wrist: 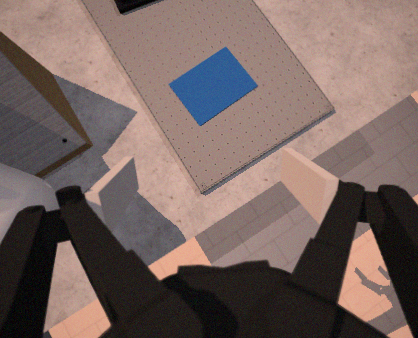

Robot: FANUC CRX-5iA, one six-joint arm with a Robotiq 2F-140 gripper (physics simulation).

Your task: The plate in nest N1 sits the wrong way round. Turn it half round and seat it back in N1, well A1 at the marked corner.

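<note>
My gripper [209, 168] is open, its two pale fingertip pads wide apart, with nothing between them. It hangs above the near edge of a perforated board. The plate and nest N1 cannot be made out in the wrist view. Part of a black object [135, 4] shows at the top edge, on the far part of the board; I cannot tell what it is. The marked corner and well A1 do not show.
The perforated board [165, 125] lies on a stone-like table top [365, 45] and bears a flat blue rectangle [213, 86]. A grey box-like block with brown edges [35, 115] stands at the left. A pale rounded arm part [20, 195] shows below it. Tiled floor [250, 245] shows beyond the table's edge.
</note>
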